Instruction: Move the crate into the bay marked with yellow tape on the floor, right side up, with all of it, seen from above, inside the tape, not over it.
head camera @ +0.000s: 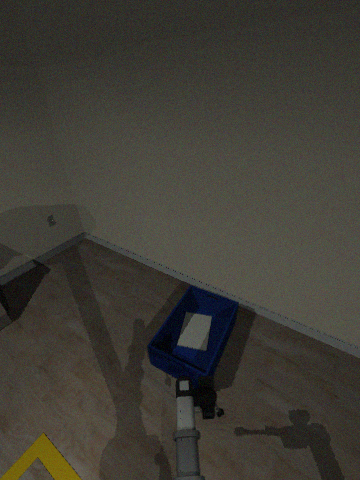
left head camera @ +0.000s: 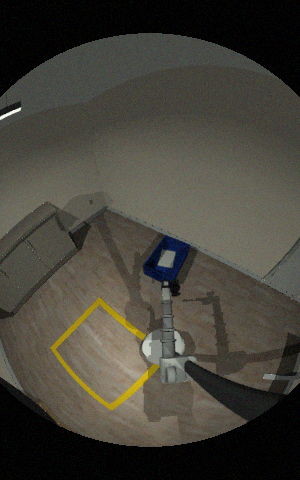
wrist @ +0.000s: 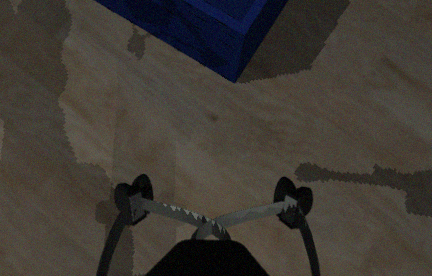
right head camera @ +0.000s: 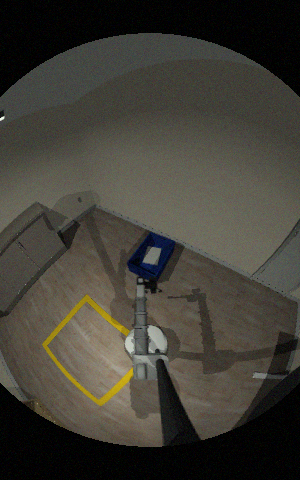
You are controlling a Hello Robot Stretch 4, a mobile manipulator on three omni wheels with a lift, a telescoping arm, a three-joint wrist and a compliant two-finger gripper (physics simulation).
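Places are measured from the robot's base along level axes (x left, y ahead, z down), in millimetres.
Pixels of known places: gripper, fingertip midpoint: [wrist: 213, 191].
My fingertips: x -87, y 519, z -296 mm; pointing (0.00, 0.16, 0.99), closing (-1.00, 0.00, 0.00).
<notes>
Behind a point stands the place of what it marks.
A blue open-topped crate [head camera: 180, 364] {x 15, y 814, z -184 mm} [left head camera: 158, 274] {x 26, y 831, z -137 mm} [right head camera: 142, 270] {x 19, y 817, z -187 mm} [wrist: 200, 45] {x -54, y 774, z -73 mm} stands upright on the floor near the wall, with a whitish flat piece [head camera: 196, 330] {x -113, y 1164, z -1 mm} [left head camera: 166, 258] {x -104, y 1158, z -1 mm} [right head camera: 152, 255] {x -113, y 1155, z 0 mm} inside. Its near corner shows at the top of the wrist view. My gripper [wrist: 213, 191] {x -87, y 519, z -296 mm} is open, its fingertips apart with floor visible between them. It is beyond the arm's end, near the crate's near side, and not touching it in the wrist view. The yellow tape bay [head camera: 44, 445] {x 762, y 521, z 27 mm} [left head camera: 76, 324] {x 1051, y 142, z 27 mm} [right head camera: 66, 321] {x 1032, y 141, z 28 mm} lies left of my base; the crate is outside it.
My round white base [left head camera: 150, 345] {x 120, y 16, z -187 mm} [right head camera: 157, 340] {x -110, y 27, z -187 mm} hides the bay's right corner in both side head views. A grey cabinet [left head camera: 40, 255] {x 1677, y 873, z -436 mm} [right head camera: 30, 255] {x 1684, y 866, z -430 mm} stands at the left. The wall's skirting [head camera: 150, 262] {x 284, y 1965, z -35 mm} runs behind the crate. Shadows of the robot cross the floor.
</notes>
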